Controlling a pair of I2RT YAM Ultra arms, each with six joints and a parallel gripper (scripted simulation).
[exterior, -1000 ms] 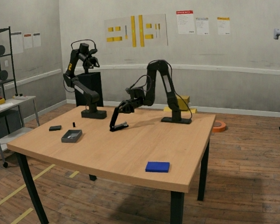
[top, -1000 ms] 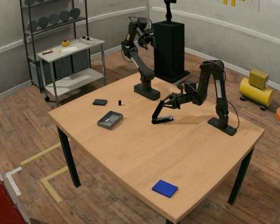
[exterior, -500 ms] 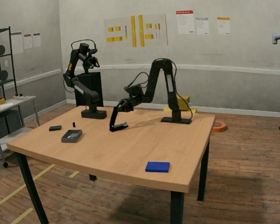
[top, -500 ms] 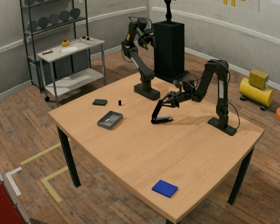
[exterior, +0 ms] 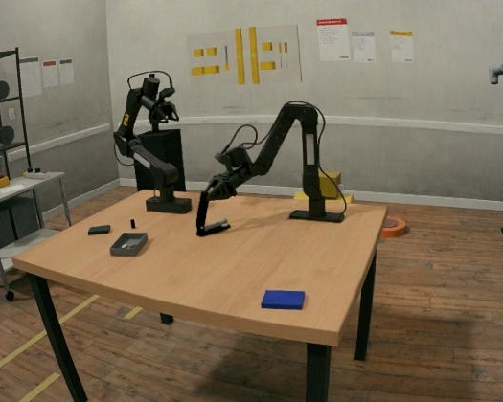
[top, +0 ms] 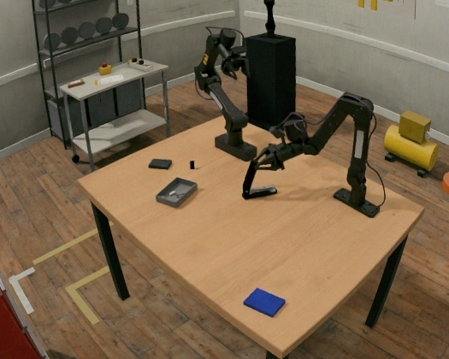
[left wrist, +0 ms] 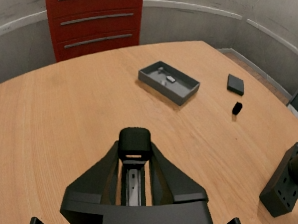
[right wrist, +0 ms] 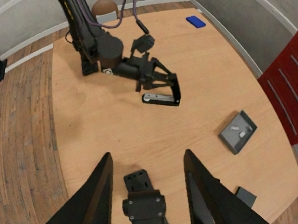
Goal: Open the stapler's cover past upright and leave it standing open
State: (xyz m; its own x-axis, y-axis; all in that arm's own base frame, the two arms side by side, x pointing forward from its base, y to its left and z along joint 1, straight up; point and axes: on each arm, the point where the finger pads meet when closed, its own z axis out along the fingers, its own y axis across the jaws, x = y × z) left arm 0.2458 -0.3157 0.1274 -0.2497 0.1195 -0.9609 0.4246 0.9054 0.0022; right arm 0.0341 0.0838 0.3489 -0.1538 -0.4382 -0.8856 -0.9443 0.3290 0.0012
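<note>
My left hand is 2 cm short of the stapler cover, 1 cm to the left of it and 4 cm above it. Round my left hand: grey tray: 19 cm ahead, 22 cm to the right, 12 cm below; stapler: 8 cm below; black piece: 1 cm ahead, 33 cm to the right, 12 cm below.
</note>
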